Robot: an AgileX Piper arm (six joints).
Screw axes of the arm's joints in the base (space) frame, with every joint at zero. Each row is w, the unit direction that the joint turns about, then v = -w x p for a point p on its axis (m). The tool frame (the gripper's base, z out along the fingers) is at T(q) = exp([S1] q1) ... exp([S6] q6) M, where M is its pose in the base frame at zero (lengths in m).
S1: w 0 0 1 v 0 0 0
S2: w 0 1 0 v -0.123 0 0
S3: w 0 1 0 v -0.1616 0 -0.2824
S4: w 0.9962 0 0.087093 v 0 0.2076 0
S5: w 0 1 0 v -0.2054 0 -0.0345
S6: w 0.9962 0 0.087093 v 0 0.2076 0
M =
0.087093 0 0.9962 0.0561
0 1 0 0
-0.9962 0 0.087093 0.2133
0 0 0 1
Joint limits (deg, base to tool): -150..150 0..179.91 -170..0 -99.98..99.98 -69.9..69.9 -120..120
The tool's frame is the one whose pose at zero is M.
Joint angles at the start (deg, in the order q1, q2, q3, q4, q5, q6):
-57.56 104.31 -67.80 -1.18 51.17 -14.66
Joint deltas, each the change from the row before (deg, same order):
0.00 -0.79 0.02 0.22 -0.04 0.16
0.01 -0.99 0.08 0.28 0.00 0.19
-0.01 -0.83 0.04 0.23 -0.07 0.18
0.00 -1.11 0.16 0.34 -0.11 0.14
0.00 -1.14 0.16 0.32 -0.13 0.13
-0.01 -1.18 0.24 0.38 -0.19 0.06
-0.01 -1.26 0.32 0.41 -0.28 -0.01
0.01 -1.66 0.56 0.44 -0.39 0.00
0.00 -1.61 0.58 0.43 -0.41 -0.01
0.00 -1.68 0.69 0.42 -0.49 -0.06
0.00 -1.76 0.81 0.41 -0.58 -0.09
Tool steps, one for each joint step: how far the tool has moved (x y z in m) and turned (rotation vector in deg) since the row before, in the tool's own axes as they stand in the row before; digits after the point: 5 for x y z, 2 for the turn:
0.00023 0.00027 -0.00474 0.05 -0.82 0.31
0.00056 0.00049 -0.00573 0.02 -0.93 0.37
0.00028 0.00026 -0.00490 0.04 -0.88 0.34
0.00073 0.00058 -0.00616 0.00 -1.09 0.36
0.00071 0.00057 -0.00634 0.03 -1.14 0.33
0.00093 0.00066 -0.00627 -0.02 -1.17 0.31
0.00111 0.00077 -0.00645 -0.02 -1.26 0.25
0.00197 0.00117 -0.00796 0.01 -1.53 0.25
0.00200 0.00113 -0.00755 0.01 -1.48 0.25
0.00232 0.00121 -0.00752 0.02 -1.52 0.19
0.00267 0.00129 -0.00751 0.04 -1.56 0.15

